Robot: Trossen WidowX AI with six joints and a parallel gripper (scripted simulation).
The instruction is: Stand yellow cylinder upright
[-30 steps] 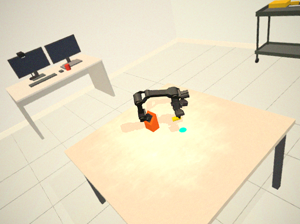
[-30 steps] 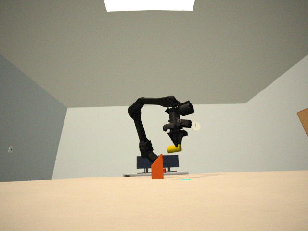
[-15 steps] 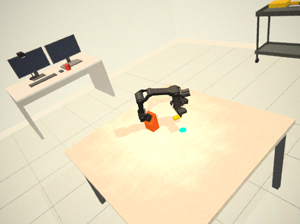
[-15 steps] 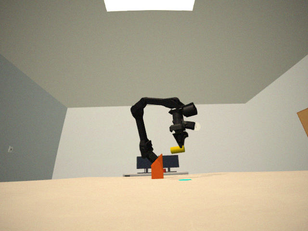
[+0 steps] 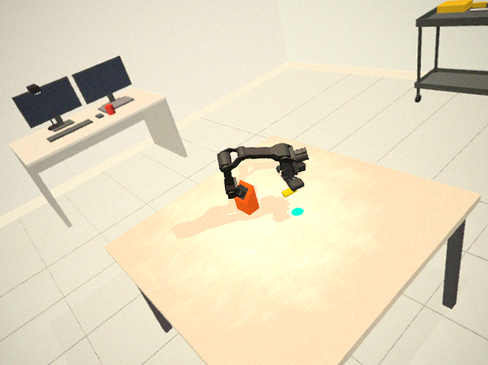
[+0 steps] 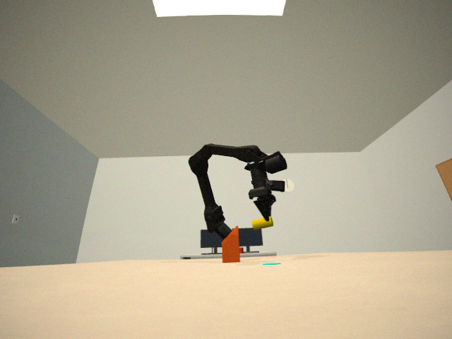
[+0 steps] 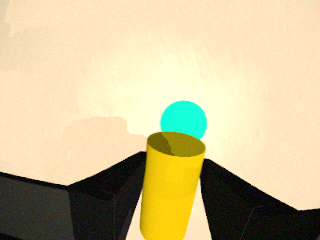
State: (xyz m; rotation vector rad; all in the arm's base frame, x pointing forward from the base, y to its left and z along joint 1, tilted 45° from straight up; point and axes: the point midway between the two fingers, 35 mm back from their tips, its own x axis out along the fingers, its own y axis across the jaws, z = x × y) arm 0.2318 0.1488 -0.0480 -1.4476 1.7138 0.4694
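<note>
The cyan circle is 1 cm ahead of my gripper tip, 1 cm to the right of it and 13 cm below it. Round my gripper tip: yellow cylinder 1 cm behind, 2 cm to the right, 1 cm below.
</note>
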